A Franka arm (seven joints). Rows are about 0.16 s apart.
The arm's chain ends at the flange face. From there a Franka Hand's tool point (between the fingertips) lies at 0.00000 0.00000 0.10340 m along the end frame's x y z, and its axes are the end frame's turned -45 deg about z.
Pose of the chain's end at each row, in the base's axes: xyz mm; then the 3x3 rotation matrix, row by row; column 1 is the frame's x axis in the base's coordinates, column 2 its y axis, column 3 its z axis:
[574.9, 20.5, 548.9], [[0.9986, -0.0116, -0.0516], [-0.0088, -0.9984, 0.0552], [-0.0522, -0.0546, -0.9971]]
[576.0, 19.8, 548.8], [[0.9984, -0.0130, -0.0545], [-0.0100, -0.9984, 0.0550], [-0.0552, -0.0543, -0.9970]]
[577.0, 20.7, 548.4], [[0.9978, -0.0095, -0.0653], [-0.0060, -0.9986, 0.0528], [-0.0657, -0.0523, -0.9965]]
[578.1, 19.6, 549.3], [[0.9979, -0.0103, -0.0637], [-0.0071, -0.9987, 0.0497], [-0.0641, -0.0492, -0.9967]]
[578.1, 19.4, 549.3], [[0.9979, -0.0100, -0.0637], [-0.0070, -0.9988, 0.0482], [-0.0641, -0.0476, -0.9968]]
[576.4, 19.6, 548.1], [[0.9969, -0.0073, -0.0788], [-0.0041, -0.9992, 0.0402], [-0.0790, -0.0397, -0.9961]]
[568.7, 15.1, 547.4], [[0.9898, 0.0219, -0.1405], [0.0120, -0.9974, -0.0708], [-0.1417, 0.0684, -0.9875]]
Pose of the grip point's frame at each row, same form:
[569.6, 26.2, 445.8], [[0.7143, 0.6979, -0.0516], [0.6998, -0.7122, 0.0552], [0.0017, -0.0755, -0.9971]]
[570.4, 25.5, 445.7], [[0.7152, 0.6968, -0.0545], [0.6989, -0.7130, 0.0550], [-0.0006, -0.0774, -0.9970]]
[570.2, 26.2, 445.4], [[0.7123, 0.6988, -0.0653], [0.7019, -0.7104, 0.0528], [-0.0095, -0.0834, -0.9965]]
[571.5, 24.7, 446.2], [[0.7129, 0.6983, -0.0637], [0.7012, -0.7112, 0.0497], [-0.0105, -0.0801, -0.9967]]
[571.5, 24.4, 446.2], [[0.7127, 0.6986, -0.0637], [0.7013, -0.7112, 0.0482], [-0.0117, -0.0790, -0.9968]]
[568.3, 23.8, 445.1], [[0.7101, 0.6998, -0.0788], [0.7036, -0.7094, 0.0402], [-0.0278, -0.0839, -0.9961]]
[554.2, 7.8, 445.3], [[0.6844, 0.7154, -0.1405], [0.7138, -0.6968, -0.0708], [-0.1486, -0.0518, -0.9875]]

